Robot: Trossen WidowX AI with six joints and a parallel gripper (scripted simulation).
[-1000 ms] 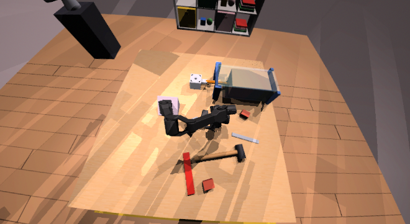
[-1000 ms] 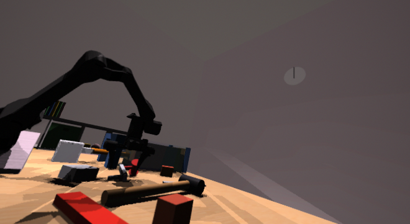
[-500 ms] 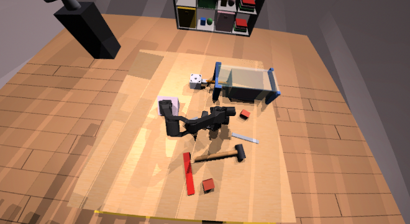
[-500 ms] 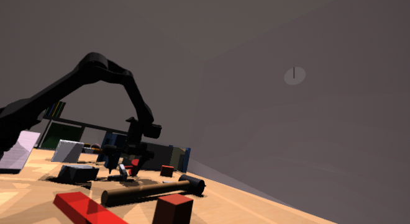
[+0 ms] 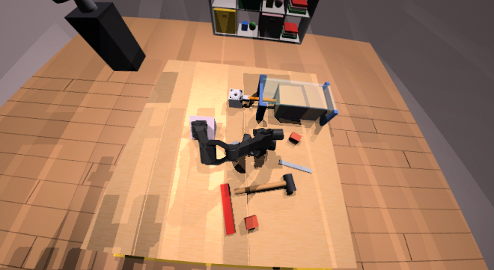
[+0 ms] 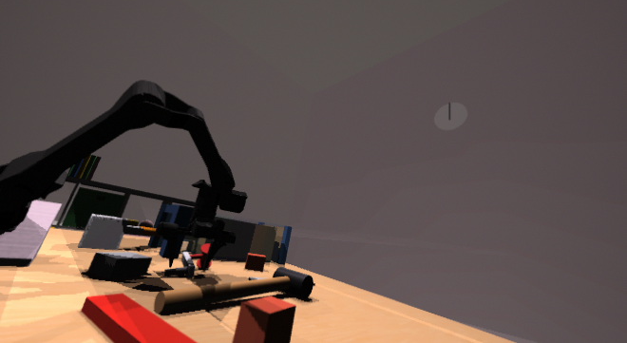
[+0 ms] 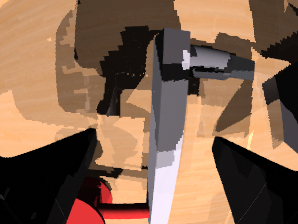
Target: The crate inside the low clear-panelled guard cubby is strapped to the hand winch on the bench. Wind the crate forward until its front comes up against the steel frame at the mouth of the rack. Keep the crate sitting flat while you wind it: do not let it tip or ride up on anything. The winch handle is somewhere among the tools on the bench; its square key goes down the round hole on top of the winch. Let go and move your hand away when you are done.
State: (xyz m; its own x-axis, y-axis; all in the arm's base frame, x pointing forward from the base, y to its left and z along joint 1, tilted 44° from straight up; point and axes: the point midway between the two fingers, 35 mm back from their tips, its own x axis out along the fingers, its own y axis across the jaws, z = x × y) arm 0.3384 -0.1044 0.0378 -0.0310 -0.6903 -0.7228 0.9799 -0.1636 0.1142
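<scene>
My gripper tip is now 10 mm short of the winch handle, 10 mm to the right of it and 10 mm below it. Also, from my gripper tip: flat steel bar (230 mm ahead, 120 mm to the right, 10 mm below); then grey block (140 mm behind, 20 mm to the right, 10 mm above); then red grip (40 mm ahead, 40 mm to the left, 20 mm above).
</scene>
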